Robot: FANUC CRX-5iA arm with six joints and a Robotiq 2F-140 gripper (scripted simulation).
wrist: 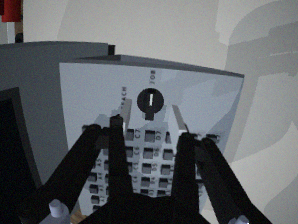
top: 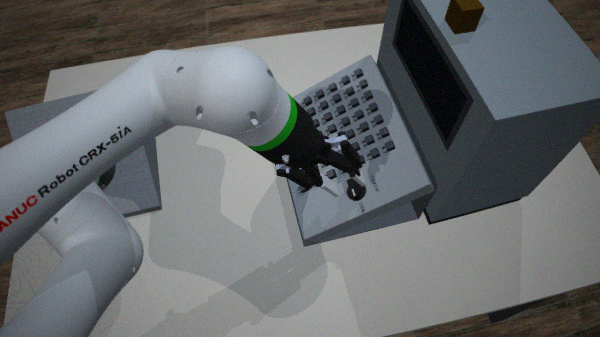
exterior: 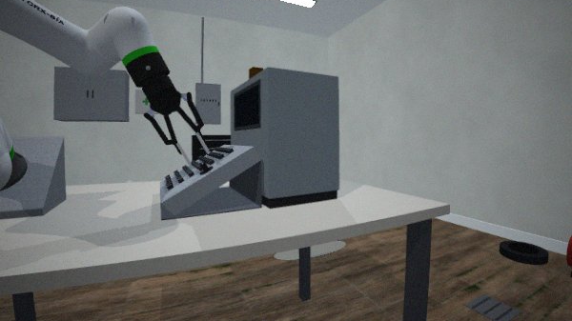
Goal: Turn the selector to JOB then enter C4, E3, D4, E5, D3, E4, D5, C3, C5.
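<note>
The selector knob is 5 cm below my hand and 3 cm ahead of it. The rest, counted from my hand: grey keypad 12 cm to the left, 10 cm below, 4 cm ahead.
</note>
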